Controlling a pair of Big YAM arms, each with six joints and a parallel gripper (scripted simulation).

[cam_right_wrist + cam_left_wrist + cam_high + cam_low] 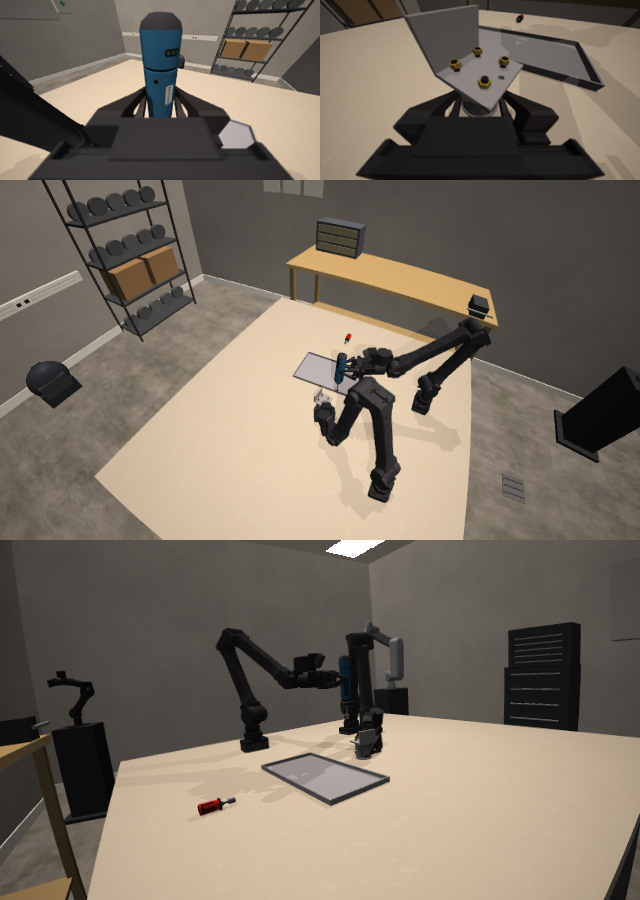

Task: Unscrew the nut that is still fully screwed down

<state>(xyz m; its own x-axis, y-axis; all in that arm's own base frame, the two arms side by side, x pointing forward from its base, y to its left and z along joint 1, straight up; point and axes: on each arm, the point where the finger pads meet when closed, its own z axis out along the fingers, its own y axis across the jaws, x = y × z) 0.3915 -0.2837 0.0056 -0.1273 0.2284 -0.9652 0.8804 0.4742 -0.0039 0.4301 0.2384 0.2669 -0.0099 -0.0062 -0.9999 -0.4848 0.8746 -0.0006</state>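
My left gripper is now 1 cm below the joint module. Round my left hand: red-handled tool (55 cm to the right, 17 cm ahead, 1 cm below); then bracket (5 cm above); then grey tray (22 cm to the right, 7 cm ahead, 2 cm below).
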